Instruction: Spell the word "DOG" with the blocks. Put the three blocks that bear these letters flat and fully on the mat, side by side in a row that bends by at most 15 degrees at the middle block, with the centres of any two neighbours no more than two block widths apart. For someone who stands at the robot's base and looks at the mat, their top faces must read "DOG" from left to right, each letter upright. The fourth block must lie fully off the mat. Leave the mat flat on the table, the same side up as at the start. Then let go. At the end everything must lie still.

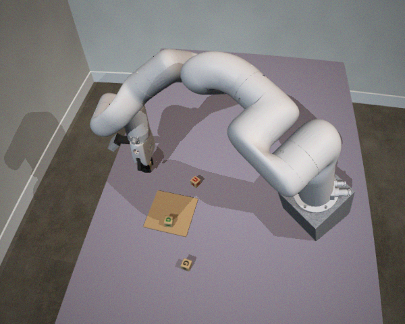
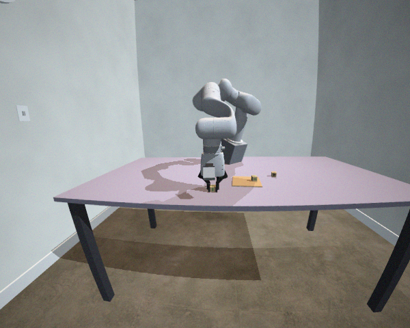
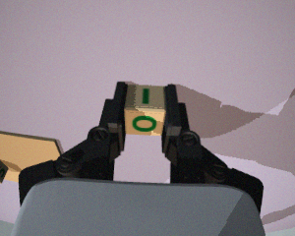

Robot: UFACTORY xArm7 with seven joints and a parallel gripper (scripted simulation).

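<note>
My hand is 130 mm past the mat, 160 mm to the right of it and 20 mm above it. Round my hand: G block (220 mm behind, 320 mm to the left, 10 mm below); D block (140 mm behind, 200 mm to the left); O block (10 mm below).
</note>
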